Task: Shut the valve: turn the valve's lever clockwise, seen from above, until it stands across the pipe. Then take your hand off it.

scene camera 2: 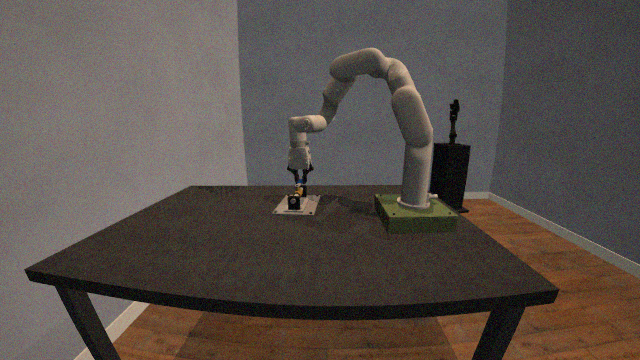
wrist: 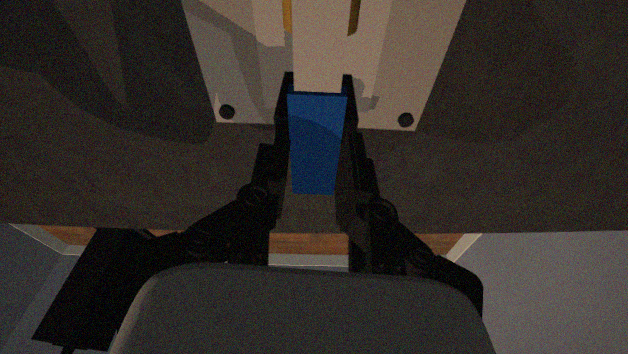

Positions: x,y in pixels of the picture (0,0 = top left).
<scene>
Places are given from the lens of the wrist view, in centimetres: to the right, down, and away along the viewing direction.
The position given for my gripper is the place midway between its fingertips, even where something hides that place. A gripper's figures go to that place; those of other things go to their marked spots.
my gripper [wrist: 314,146]: 0, -2, 13
pale base plate [wrist: 414,46]: 7, -9, 16
</scene>
